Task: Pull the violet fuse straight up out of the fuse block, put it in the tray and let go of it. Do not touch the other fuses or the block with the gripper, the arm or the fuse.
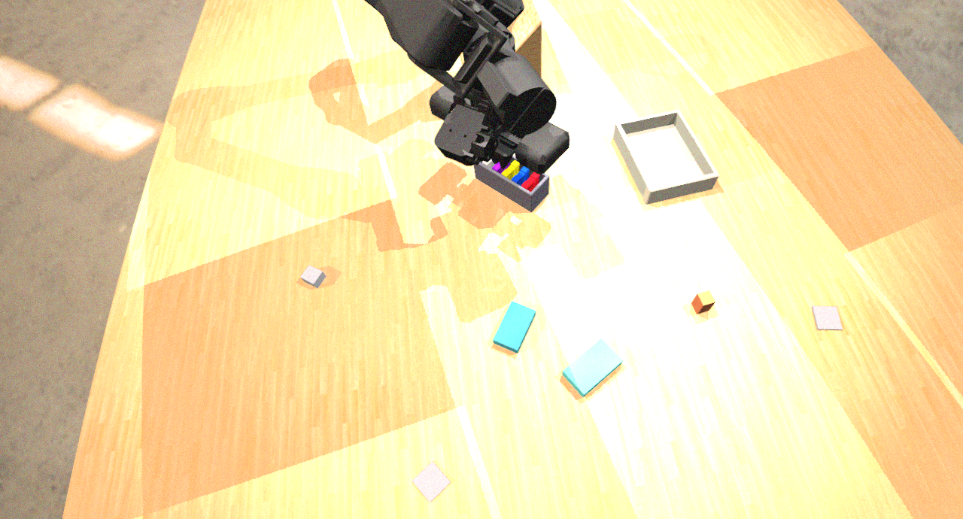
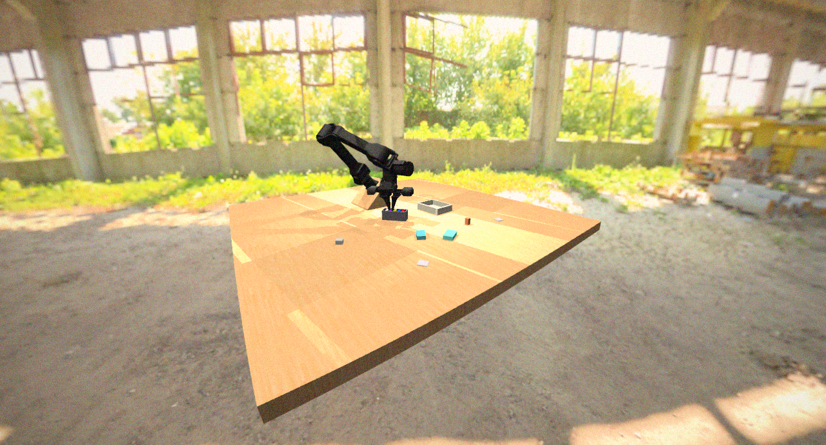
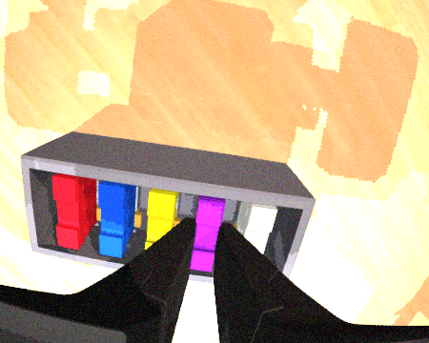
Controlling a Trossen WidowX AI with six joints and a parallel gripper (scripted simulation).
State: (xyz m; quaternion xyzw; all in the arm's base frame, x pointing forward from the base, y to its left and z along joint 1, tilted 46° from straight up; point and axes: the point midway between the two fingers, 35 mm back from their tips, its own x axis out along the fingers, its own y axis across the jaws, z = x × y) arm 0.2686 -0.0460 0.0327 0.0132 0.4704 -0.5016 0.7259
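Right now the tray is 23 cm to the left of my gripper tip, 3 cm below it and 1 cm ahead of it. From my gripper tip the other things lie so: violet fuse: 1 cm below; orange cube: 24 cm ahead, 21 cm to the left, 2 cm below; grey cube: 28 cm to the right, 12 cm ahead, 3 cm below.
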